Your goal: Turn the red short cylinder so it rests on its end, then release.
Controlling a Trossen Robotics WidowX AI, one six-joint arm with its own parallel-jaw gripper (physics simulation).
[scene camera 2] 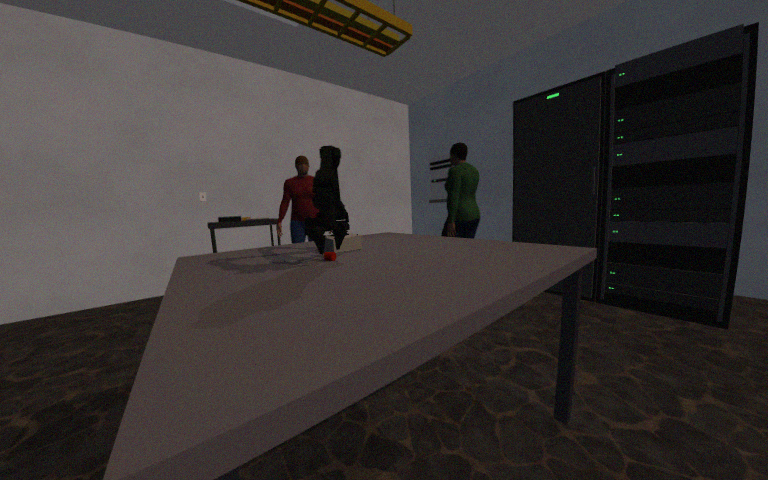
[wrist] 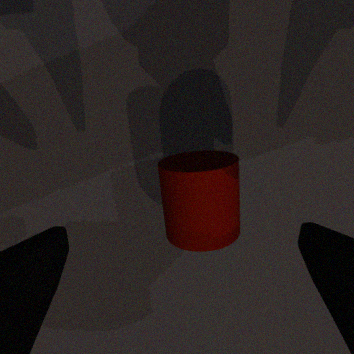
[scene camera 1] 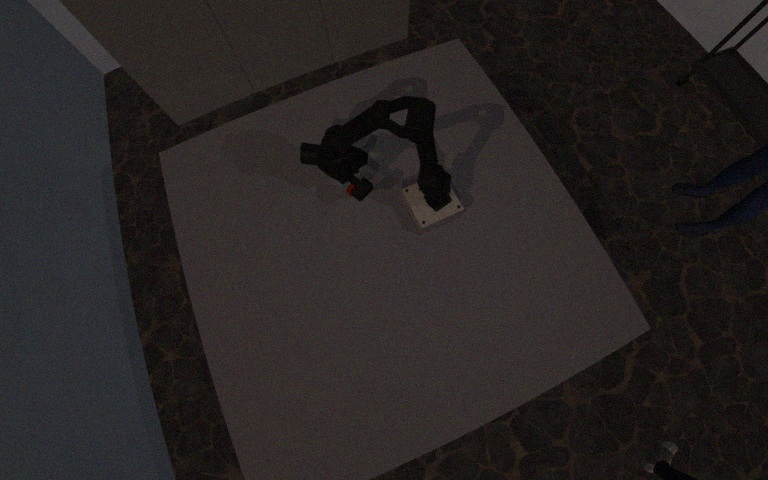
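Note:
The red short cylinder lies on its side on the table. In the wrist view its curved side faces the camera and a dark flat end shows at the top. In scene camera 1 it is mostly hidden by the gripper. My gripper is open and empty, pointing down close over the cylinder. In the wrist view the dark fingertips stand wide apart, left and right of the cylinder, with space on both sides.
The arm's pale base block stands on the table near the cylinder. Arm shadows fall across the table around the cylinder. Two people, a side table and dark server cabinets stand beyond the table.

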